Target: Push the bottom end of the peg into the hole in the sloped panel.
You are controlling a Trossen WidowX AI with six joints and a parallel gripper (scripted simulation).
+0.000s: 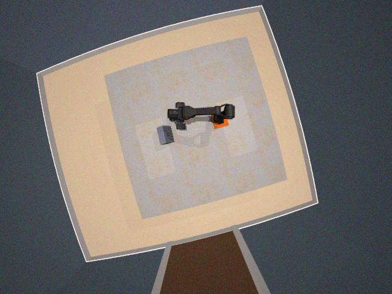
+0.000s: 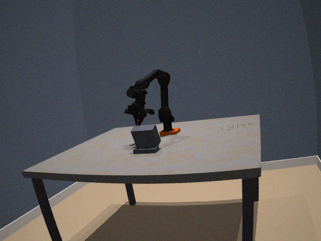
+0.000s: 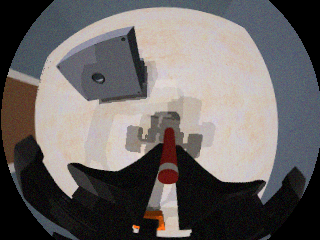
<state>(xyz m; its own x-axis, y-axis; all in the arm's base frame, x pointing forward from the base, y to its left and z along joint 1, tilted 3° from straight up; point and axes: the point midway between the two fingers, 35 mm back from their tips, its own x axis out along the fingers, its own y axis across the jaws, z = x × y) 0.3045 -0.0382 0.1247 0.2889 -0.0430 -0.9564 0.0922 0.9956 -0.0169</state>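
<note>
Now: the grey sloped panel 120 mm ahead of my gripper tip, 120 mm to the left of it and 40 mm below it. The rest, counted from my gripper tip: panel foot: 140 mm ahead, 120 mm to the left, 110 mm below; then red peg: 10 mm behind, 20 mm above.
</note>
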